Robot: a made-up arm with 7 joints.
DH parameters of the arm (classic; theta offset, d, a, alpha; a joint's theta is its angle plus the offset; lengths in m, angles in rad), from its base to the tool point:
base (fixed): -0.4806 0 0.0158 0
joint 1: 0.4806 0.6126 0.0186 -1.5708
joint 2: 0 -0.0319 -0.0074 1.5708
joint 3: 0 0.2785 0.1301 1.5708
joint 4: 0 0.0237 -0.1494 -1.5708
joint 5: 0 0.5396 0.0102 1.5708
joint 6: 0 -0.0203 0.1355 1.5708
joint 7: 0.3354 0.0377 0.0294 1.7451
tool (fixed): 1.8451 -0.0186 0 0
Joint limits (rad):
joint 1: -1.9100..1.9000
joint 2: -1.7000..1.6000
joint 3: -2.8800..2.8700
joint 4: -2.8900..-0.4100
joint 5: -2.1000..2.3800
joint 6: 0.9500..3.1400
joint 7: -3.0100..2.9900
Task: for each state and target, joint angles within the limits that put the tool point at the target. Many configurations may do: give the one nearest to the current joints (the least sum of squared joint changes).
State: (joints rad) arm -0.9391 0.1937 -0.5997 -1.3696 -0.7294 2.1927 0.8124
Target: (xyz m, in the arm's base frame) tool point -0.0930 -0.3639 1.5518
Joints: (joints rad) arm -0.9625 -0.2539 -0.5086 -0.8682 -0.7162 2.2388 0.7385
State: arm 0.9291 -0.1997 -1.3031 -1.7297 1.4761 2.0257 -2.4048
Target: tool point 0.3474 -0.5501 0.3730
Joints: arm 0.6643 -0.0074 -1.6090 -2.6953 1.5797 2.2177 -2.5060
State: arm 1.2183 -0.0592 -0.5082 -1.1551 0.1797 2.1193 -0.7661
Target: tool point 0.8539 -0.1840 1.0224
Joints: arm 0.7989 -0.1639 -0.9231 -1.7308 0.1737 1.9689 -0.7294
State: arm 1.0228 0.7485 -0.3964 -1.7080 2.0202 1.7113 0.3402
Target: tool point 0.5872 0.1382 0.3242
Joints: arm 0.8412 0.0631 -0.5090 -2.6412 2.0072 1.9282 0.5140
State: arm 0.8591 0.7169 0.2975 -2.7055 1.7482 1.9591 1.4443
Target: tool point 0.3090 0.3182 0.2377
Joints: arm 0.7284 0.1958 0.2040 -2.7845 1.7470 2.0077 1.4756
